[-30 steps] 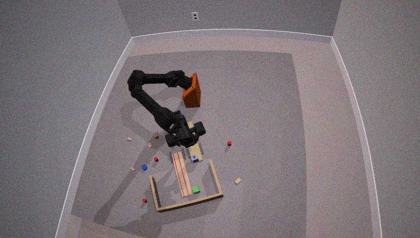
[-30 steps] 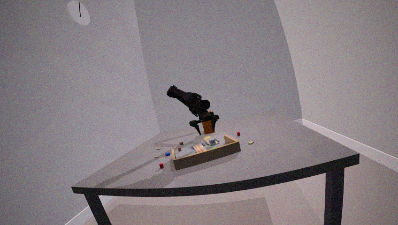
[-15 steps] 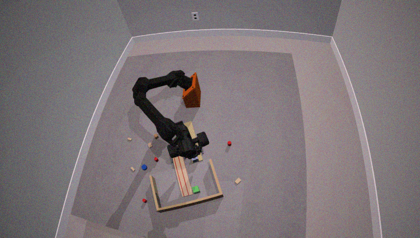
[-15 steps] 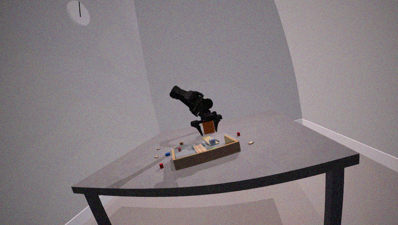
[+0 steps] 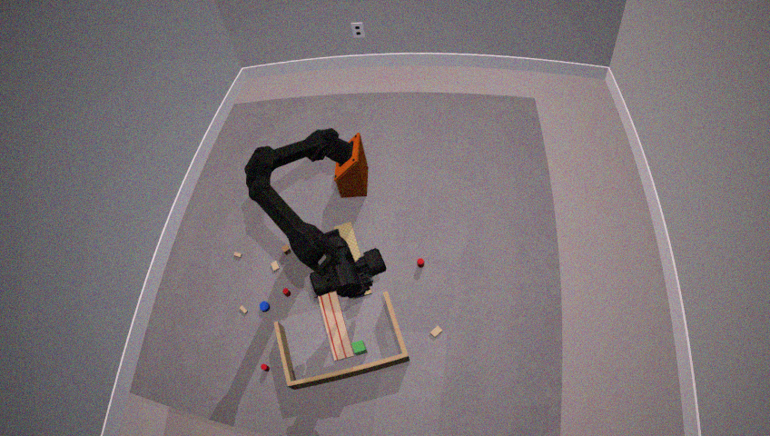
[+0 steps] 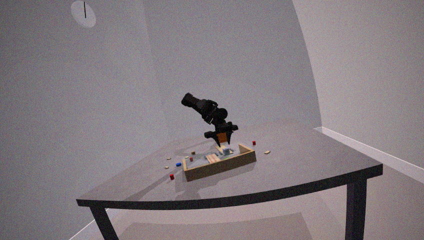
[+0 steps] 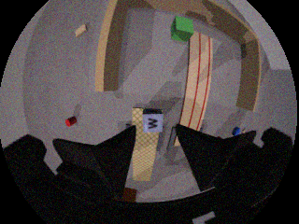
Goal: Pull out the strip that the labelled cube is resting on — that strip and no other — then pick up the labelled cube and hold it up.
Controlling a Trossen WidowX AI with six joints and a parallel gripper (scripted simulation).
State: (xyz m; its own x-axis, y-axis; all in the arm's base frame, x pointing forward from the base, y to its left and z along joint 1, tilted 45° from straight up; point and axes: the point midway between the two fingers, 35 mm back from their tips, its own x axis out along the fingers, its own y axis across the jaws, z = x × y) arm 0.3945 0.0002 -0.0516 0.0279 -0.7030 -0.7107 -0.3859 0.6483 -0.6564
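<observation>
The labelled cube is 30 mm below my gripper tip. Also, from my gripper tip: checked tan strip (110 mm behind, 50 mm below, 20 mm to the right); blue disc (280 mm to the right, 50 mm below, 50 mm ahead).
</observation>
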